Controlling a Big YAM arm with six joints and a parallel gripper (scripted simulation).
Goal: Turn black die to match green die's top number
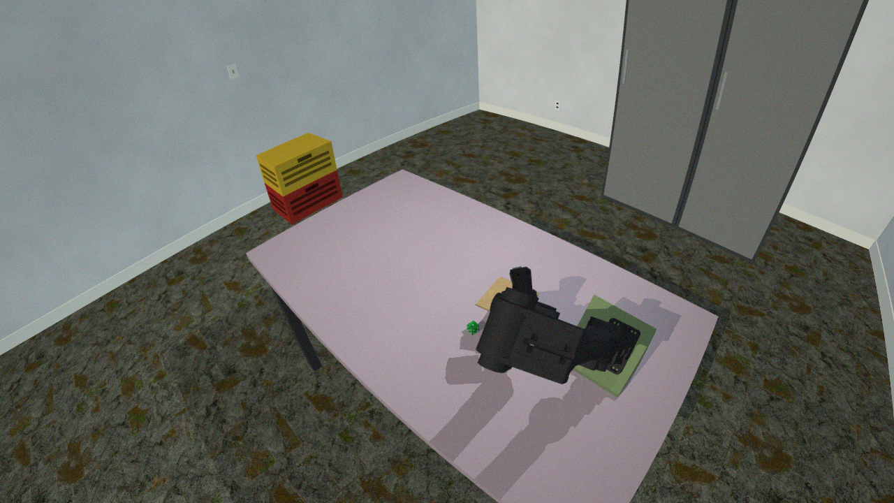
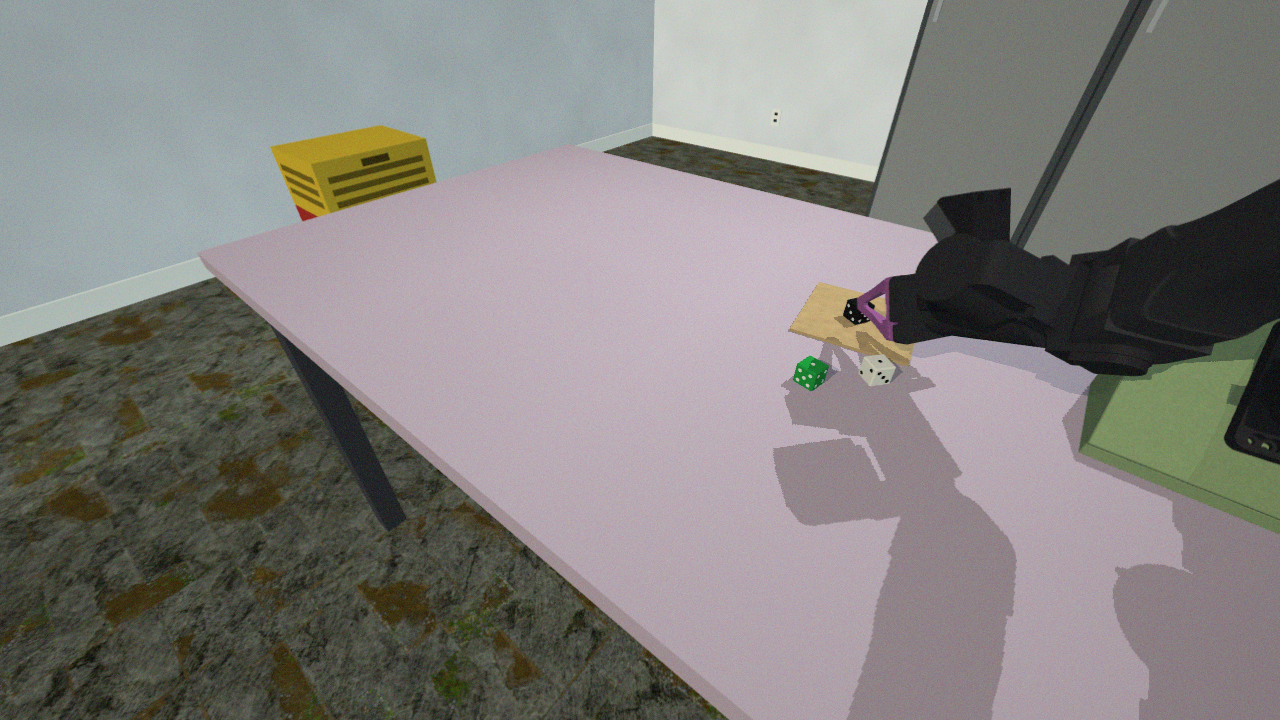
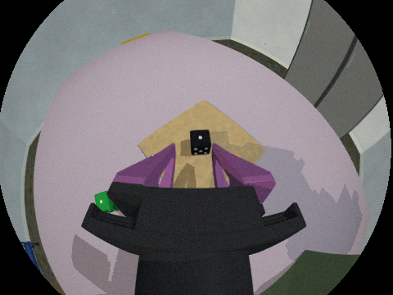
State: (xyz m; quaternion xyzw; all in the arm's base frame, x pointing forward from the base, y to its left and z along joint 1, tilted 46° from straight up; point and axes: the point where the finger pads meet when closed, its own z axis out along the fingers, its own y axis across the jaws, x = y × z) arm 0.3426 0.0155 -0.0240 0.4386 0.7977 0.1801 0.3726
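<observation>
The black die is 30 mm below my hand, 20 mm to the right of it and 20 mm ahead of it. From my hand the other things lie so: green die (130 mm to the left, 40 mm below, 20 mm ahead); white die (80 mm to the left, 40 mm below, 30 mm behind); tan mat (50 mm below, 30 mm to the right, 20 mm ahead).
</observation>
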